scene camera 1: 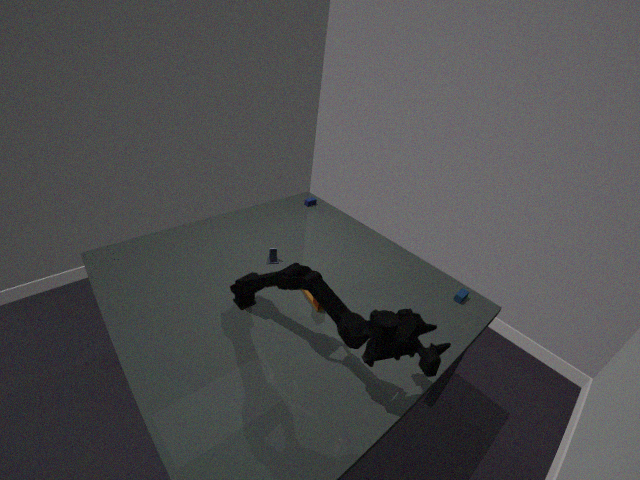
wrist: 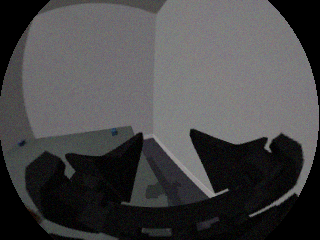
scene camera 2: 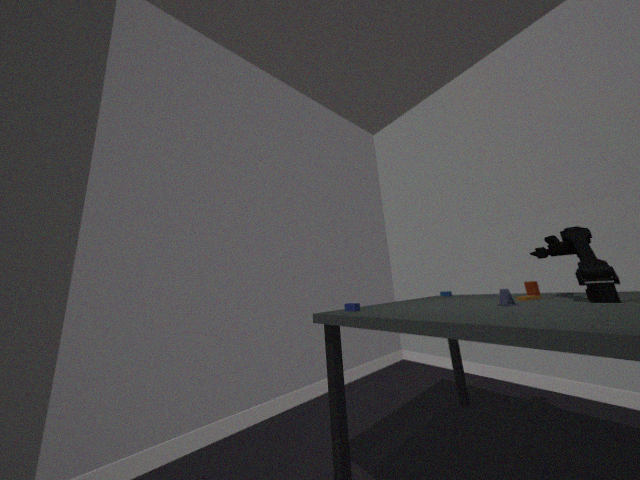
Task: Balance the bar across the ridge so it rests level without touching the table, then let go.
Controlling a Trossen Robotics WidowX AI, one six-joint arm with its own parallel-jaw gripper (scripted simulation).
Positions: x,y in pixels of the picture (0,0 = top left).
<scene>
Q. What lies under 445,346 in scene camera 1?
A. The gripper.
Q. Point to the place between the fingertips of the gripper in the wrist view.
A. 166,134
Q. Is the gripper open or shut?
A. Open.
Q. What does the gripper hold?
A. Nothing.
</scene>
